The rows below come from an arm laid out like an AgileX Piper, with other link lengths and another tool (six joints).
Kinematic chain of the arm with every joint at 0, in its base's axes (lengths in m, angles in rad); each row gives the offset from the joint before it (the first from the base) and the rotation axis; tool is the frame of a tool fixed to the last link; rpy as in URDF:
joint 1: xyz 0 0 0.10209 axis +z
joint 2: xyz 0 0 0 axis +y
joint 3: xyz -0.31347 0 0.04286 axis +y
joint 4: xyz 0.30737 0 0.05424 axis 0.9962 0 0.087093
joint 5: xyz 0 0 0 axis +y
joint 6: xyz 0.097 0 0.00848 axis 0.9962 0 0.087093
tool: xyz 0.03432 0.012 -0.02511 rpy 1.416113 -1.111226 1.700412
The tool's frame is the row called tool.
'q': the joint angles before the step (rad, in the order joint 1, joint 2, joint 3, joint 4, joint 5, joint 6). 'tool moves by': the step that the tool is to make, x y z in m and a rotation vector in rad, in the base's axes. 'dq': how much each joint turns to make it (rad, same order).
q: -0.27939, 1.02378, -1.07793, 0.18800, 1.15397, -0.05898
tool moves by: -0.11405, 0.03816, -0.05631, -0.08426, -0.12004, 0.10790
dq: 0.12232, -0.49572, 0.38401, -0.05749, -0.02385, -0.00098
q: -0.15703, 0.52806, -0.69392, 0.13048, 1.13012, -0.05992
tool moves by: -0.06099, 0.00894, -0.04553, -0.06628, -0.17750, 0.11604
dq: 0.13434, -0.38811, 0.20593, -0.05304, -0.00049, -0.00010
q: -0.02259, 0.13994, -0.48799, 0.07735, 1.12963, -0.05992
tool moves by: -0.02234, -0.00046, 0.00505, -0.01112, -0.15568, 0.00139
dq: 0.00489, -0.15784, 0.00088, -0.00828, 0.00114, -0.00089
